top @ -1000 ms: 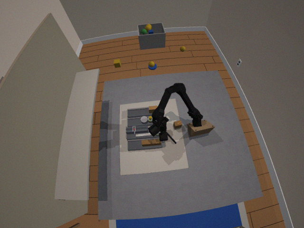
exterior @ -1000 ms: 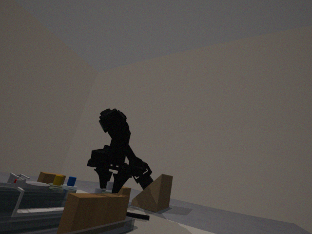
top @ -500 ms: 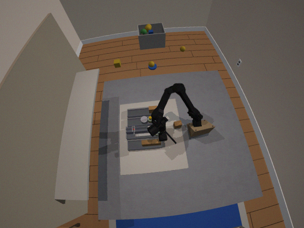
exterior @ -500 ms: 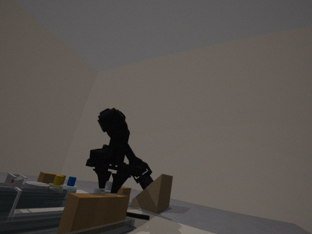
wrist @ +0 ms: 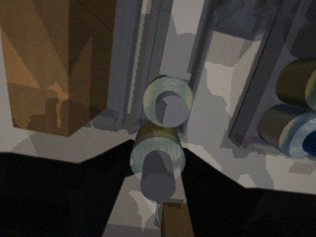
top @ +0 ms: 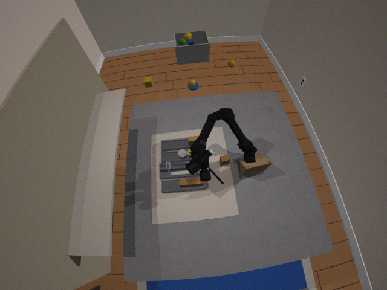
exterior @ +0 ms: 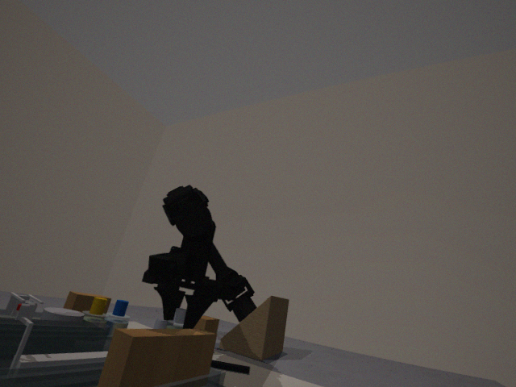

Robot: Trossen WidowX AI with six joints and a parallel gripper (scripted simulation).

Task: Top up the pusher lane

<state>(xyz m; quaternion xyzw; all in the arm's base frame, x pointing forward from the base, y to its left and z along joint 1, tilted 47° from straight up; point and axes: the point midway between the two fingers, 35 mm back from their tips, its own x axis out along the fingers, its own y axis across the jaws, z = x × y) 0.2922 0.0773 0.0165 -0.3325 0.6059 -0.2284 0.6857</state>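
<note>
My gripper tip is 8 cm past the black rod, 3 cm to the right of it and 4 cm above it. Round my gripper tip: red mark 23 cm ahead, 2 cm to the right, 2 cm above; lane rack 18 cm ahead, 1 cm to the right, 3 cm below.
</note>
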